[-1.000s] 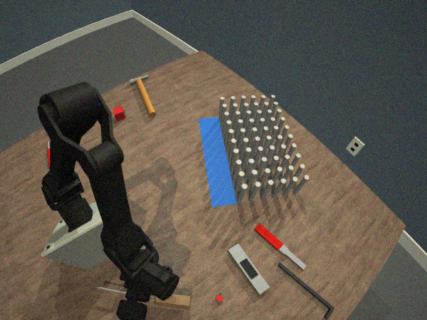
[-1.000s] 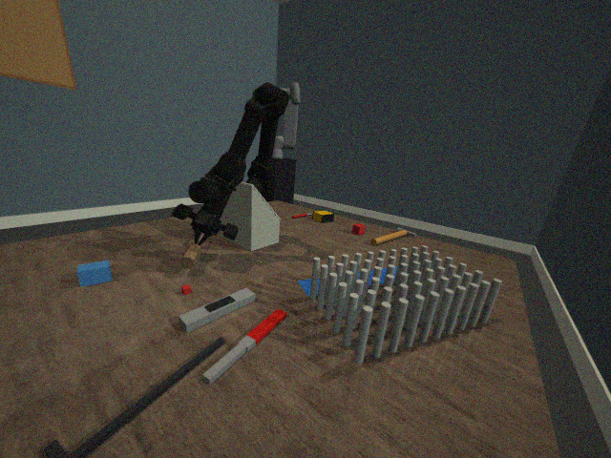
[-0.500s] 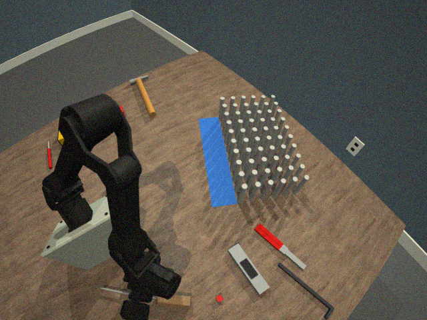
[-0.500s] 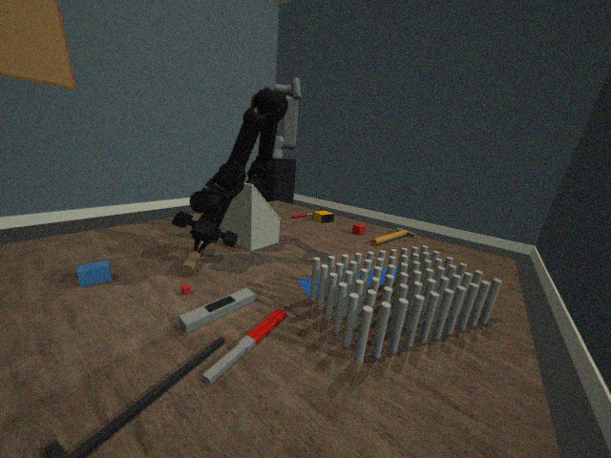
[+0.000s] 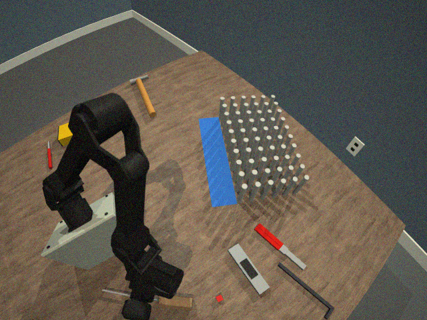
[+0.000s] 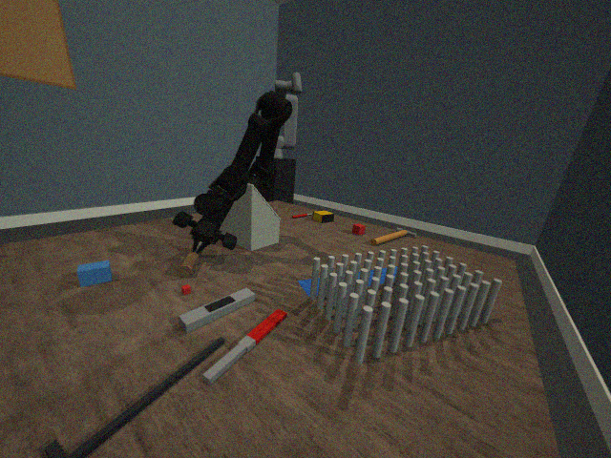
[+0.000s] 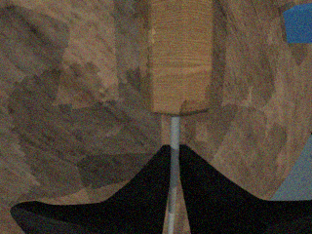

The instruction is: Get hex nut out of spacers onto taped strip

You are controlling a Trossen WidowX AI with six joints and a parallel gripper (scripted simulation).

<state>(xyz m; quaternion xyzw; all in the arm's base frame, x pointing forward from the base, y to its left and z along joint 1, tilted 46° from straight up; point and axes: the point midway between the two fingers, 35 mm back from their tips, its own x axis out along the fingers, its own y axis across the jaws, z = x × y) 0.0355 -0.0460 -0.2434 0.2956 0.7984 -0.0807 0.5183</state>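
The thin metal rod is 20 mm to the left of my gripper tip and 20 mm behind it. From my gripper tip the other things lie so: small red cube: 160 mm ahead, 100 mm to the right, 10 mm below; blue block: 230 mm to the right, 30 mm behind; grey bar: 280 mm ahead, 80 mm to the right.
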